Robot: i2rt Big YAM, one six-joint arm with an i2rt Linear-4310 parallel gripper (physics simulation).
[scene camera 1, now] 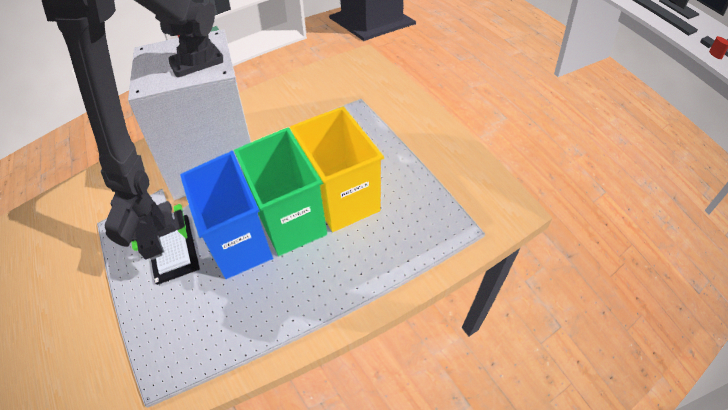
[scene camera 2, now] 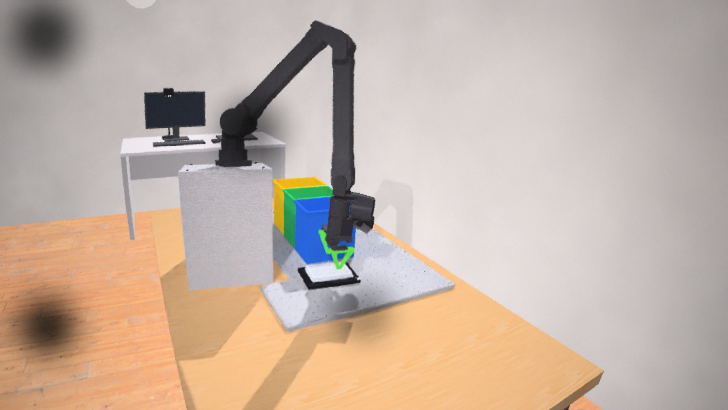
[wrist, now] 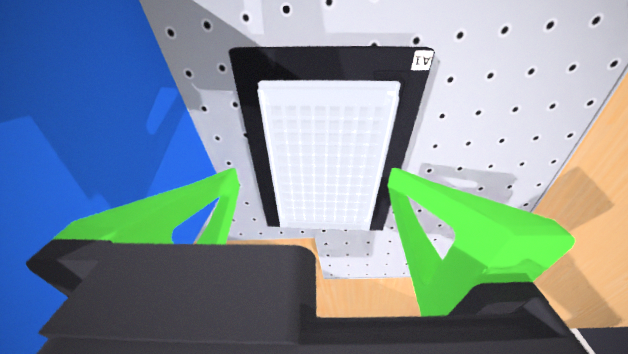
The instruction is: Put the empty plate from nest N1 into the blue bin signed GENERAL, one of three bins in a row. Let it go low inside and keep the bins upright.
Labels:
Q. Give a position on a yellow bin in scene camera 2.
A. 279,184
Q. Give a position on a white plate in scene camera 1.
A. At 176,255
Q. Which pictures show the green bin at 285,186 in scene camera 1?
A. Scene camera 1 and scene camera 2 only.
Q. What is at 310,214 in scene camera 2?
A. A blue bin.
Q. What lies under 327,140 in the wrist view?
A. A white plate.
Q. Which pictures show the yellow bin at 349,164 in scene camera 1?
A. Scene camera 1 and scene camera 2 only.

